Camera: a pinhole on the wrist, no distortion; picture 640 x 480 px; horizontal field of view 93.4 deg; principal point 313.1 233.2 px. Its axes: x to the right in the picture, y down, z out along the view. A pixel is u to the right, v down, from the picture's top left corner.
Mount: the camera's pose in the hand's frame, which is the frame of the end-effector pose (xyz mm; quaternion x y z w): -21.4 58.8 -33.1 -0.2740 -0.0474 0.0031 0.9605
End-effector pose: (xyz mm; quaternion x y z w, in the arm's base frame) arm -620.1 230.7 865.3 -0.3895 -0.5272 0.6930 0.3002
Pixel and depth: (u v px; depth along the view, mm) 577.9 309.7 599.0
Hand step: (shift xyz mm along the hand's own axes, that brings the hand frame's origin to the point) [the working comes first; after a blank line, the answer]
In the camera's frame: 526.0 152.0 599.0

449.7 519.9 440.2
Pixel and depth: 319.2 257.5 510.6
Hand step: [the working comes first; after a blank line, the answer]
In the camera's frame: 10.3 41.1 510.6

-57.7 362.7 377.8
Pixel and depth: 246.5 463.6 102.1
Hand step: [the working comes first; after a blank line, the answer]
In the camera's frame: -22.5 78.0 102.1

-51.8 178.1 10.1
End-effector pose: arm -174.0 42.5 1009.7 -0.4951 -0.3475 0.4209 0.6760
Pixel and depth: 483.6 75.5 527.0
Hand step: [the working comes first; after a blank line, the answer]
In the camera's frame: 298.0 -275.6 527.0

220.8 111.4 584.2
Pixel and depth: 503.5 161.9 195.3
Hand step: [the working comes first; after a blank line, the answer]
In the camera's frame: 123.3 -46.2 195.3

82.3 126.2 167.3
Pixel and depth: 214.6 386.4 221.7
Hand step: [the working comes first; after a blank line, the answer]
In the camera's frame: -72.4 112.6 221.7

-111.8 268.8 88.5
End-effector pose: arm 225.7 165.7 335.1 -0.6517 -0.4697 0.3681 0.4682
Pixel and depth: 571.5 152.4 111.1
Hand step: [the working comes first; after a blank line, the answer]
In the camera's frame: 95.2 -29.8 111.1

62.5 95.0 85.0
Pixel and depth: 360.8 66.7 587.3
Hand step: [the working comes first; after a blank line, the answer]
In the camera's frame: 92.9 -324.3 587.3

10.1 95.2 642.5
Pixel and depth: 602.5 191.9 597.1
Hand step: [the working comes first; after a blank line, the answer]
In the camera's frame: 573.0 -81.8 597.1

492.0 321.7 565.9
